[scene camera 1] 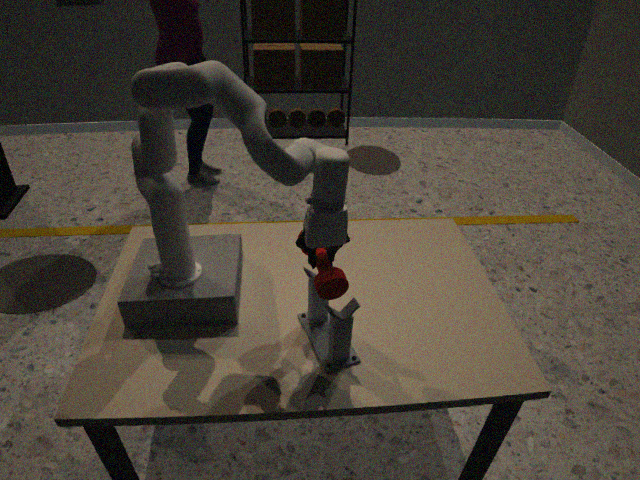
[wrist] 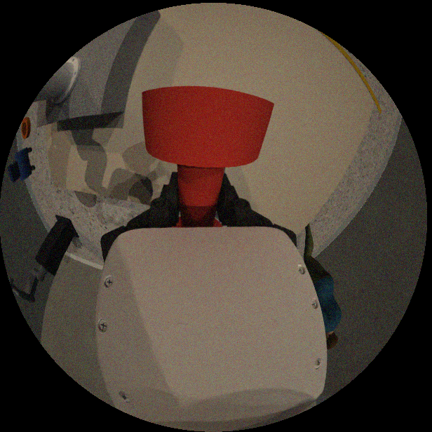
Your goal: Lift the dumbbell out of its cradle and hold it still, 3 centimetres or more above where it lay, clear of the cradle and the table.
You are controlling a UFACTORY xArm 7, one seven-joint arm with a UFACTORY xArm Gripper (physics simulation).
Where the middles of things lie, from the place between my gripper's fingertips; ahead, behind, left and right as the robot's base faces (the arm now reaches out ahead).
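Labels:
Red dumbbell [wrist: 202,129]: my hand 1 cm to the left of it, 2 cm below it.

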